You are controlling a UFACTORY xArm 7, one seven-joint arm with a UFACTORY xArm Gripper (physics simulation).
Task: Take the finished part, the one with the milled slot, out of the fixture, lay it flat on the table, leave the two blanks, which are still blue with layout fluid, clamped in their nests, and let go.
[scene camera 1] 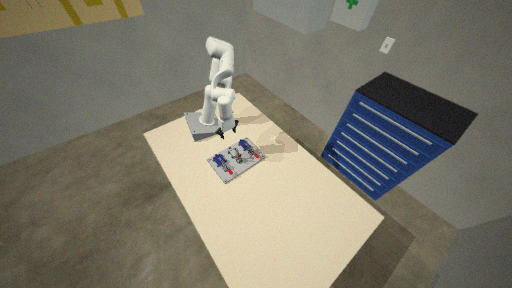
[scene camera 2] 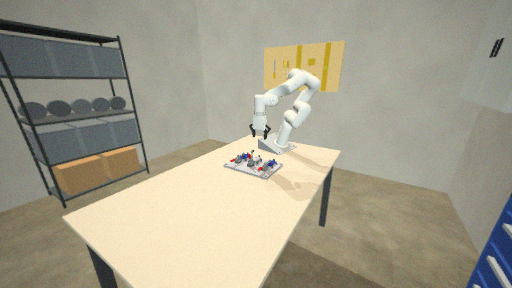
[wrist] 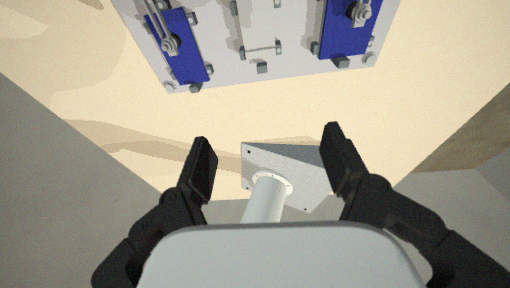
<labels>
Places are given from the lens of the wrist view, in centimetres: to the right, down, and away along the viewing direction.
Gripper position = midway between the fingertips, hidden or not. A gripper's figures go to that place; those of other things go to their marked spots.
gripper (wrist: 264, 142): 1, 0, 12
blue blank (wrist: 188, 67): -10, -11, 22
fixture plate (wrist: 219, 37): -5, -15, 21
</labels>
